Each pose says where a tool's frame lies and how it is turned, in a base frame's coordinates. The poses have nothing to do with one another.
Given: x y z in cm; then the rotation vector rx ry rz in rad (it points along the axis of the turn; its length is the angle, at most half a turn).
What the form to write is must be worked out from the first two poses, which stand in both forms.
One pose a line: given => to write
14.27 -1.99 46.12 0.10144 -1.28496 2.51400 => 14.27 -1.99 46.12 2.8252 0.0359 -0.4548 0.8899
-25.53 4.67 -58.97 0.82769 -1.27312 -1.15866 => -25.53 4.67 -58.97 1.9101 0.4333 -0.6665 -0.6066
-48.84 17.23 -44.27 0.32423 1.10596 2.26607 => -48.84 17.23 -44.27 2.5423 0.1275 0.4350 0.8913
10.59 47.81 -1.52 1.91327 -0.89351 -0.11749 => 10.59 47.81 -1.52 2.1149 0.9047 -0.4225 -0.0556
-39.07 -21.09 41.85 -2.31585 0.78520 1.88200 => -39.07 -21.09 41.85 3.0857 -0.7505 0.2545 0.6099
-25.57 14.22 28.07 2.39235 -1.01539 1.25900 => -25.57 14.22 28.07 2.8878 0.8284 -0.3516 0.4360
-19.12 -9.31 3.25 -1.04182 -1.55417 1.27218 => -19.12 -9.31 3.25 2.2626 -0.4605 -0.6869 0.5623
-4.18 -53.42 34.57 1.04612 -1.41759 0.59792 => -4.18 -53.42 34.57 1.8605 0.5623 -0.7619 0.3214
